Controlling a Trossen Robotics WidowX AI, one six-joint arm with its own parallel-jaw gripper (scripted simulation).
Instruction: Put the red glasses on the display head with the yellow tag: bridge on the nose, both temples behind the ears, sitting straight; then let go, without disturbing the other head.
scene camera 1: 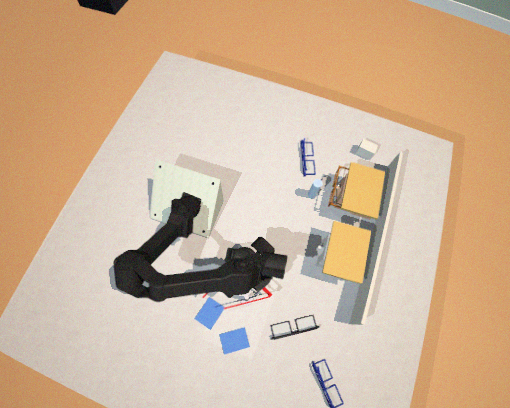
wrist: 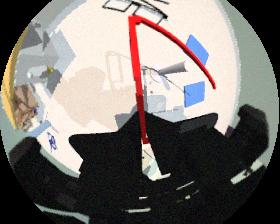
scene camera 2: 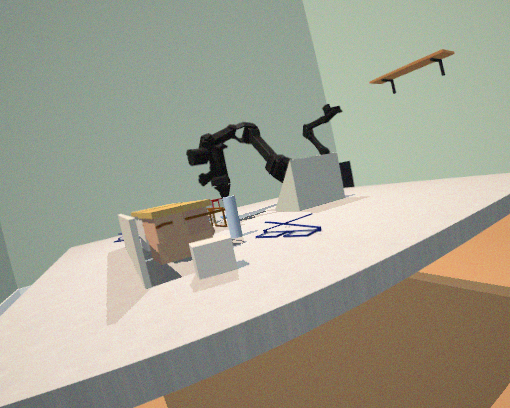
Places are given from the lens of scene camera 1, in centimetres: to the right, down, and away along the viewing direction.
wall panel (scene camera 1: 361, 307): 32, 31, 91
head (scene camera 1: 359, 193): 34, -3, 101
head (scene camera 1: 343, 253): 27, 15, 93
